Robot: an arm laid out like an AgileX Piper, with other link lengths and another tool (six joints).
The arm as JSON. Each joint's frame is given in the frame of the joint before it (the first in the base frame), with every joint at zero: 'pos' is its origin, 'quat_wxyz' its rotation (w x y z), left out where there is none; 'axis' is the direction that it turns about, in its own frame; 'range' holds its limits. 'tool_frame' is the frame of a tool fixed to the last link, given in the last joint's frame.
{
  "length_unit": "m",
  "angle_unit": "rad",
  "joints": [
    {
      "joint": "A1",
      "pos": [
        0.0,
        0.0,
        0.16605
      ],
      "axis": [
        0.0,
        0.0,
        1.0
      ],
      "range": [
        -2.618,
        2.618
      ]
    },
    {
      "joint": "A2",
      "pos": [
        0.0,
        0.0,
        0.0
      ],
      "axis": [
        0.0,
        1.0,
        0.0
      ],
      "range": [
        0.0,
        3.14
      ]
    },
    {
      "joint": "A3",
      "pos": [
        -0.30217,
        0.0,
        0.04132
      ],
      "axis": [
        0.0,
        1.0,
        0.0
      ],
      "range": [
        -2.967,
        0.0
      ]
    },
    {
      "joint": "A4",
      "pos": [
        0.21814,
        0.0,
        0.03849
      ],
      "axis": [
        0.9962,
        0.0,
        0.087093
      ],
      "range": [
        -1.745,
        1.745
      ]
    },
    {
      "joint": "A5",
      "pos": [
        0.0,
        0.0,
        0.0
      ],
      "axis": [
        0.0,
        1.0,
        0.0
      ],
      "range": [
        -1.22,
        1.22
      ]
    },
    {
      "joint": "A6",
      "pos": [
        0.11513,
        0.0,
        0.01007
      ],
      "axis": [
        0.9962,
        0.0,
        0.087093
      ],
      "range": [
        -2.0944,
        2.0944
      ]
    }
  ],
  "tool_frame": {
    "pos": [
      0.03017,
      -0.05,
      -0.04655
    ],
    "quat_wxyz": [
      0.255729,
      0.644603,
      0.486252,
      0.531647
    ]
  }
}
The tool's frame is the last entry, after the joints.
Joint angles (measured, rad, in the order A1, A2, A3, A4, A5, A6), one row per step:
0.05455, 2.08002, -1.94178, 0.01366, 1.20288, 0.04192
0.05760, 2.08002, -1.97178, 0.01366, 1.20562, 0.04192
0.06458, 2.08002, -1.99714, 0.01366, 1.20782, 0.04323
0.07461, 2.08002, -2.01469, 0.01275, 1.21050, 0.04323
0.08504, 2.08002, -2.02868, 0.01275, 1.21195, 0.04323
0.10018, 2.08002, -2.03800, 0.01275, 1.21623, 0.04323
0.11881, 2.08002, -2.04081, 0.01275, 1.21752, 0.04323
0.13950, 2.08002, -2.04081, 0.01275, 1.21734, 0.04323
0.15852, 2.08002, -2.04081, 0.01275, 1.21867, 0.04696
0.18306, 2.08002, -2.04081, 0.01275, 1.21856, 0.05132
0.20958, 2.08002, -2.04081, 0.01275, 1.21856, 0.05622
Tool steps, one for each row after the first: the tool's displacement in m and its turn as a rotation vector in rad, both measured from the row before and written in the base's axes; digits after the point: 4 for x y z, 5 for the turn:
0.0038, 0.0014, 0.0066, 0.00153, -0.02722, 0.00309
0.0031, 0.0031, 0.0056, 0.00187, -0.02307, 0.00578
0.0020, 0.0041, 0.0040, 0.00013, -0.01490, 0.01005
0.0017, 0.0044, 0.0032, 0.00100, -0.01250, 0.01045
0.0006, 0.0063, 0.0021, 0.00046, -0.00502, 0.01519
0.0002, 0.0077, 0.0006, 0.00017, -0.00151, 0.01865
-0.0001, 0.0086, 0.0000, 0.00002, -0.00018, 0.02069
-0.0007, 0.0080, -0.0001, 0.00123, 0.00158, 0.01560
-0.0008, 0.0103, -0.0001, 0.00168, 0.00023, 0.02052
-0.0012, 0.0111, -0.0001, 0.00186, 0.00043, 0.02201

